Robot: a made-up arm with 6 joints.
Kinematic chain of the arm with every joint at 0, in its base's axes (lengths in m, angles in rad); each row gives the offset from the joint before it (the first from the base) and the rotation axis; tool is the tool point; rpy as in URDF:
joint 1: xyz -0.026 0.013 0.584 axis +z
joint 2: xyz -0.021 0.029 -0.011 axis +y
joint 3: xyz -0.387 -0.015 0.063 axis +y
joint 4: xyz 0.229 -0.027 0.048 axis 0.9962 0 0.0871
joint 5: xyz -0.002 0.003 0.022 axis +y
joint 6: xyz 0.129 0.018 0.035 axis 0.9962 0 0.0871
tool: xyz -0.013 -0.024 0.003 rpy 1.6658 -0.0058 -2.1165
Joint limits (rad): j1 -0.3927..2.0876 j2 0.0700..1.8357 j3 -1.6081..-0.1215 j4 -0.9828..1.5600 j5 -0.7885..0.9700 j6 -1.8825..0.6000
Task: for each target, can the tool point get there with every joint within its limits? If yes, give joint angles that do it. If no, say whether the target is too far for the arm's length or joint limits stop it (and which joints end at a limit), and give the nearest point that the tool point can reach.
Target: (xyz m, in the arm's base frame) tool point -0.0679 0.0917 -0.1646
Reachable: no: joint limits stop it (at a limit: joint 2, joint 3, joint 4) | nearest point -0.0931 0.1390 0.5690 | short by 0.736 m
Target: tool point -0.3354 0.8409 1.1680
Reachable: no: too far | nearest point -0.2001 0.4788 1.0000 | short by 0.422 m
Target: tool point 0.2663 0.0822 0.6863
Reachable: yes | joints 0.3443 1.6879 -0.7079 -0.5464 0.6484 0.3828
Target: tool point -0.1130 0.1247 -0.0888
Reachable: no: joint limits stop it (at a limit: joint 1, joint 2, joint 3) | nearest point -0.1198 0.1546 0.5674 | short by 0.657 m
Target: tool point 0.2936 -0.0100 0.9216
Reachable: yes | joints -0.0970 1.3920 -1.1847 -0.1320 0.7689 -1.5530
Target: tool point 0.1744 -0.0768 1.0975
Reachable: yes | joints -0.0764 1.1888 -1.1421 0.7195 -0.4440 -1.3865
